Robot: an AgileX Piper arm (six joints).
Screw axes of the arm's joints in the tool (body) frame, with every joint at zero. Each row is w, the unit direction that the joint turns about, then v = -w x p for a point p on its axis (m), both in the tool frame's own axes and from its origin. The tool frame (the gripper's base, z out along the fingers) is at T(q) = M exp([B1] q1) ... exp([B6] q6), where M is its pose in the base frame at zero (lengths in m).
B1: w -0.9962 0 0.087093 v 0.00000 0.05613 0.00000
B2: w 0 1 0 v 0.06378 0.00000 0.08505
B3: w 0 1 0 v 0.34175 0.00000 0.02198
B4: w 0 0 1 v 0.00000 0.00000 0.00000
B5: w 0 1 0 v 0.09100 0.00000 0.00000
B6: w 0 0 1 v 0.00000 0.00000 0.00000
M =
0.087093 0 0.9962 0.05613
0 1 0 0.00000
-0.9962 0 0.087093 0.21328
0 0 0 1
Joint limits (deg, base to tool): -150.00..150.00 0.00..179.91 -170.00..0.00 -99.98..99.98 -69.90..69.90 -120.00..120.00
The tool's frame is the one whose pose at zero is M.
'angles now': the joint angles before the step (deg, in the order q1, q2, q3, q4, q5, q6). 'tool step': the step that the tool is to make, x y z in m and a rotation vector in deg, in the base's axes. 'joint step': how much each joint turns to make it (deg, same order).
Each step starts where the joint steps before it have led.
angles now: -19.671, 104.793, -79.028, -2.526, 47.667, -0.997
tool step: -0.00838, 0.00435, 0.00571, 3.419, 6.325, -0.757
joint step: 0.000, -0.202, -1.883, 1.254, 9.198, 0.051
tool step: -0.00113, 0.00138, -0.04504, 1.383, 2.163, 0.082
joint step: 0.000, 3.231, 5.783, 0.639, -6.516, -0.240
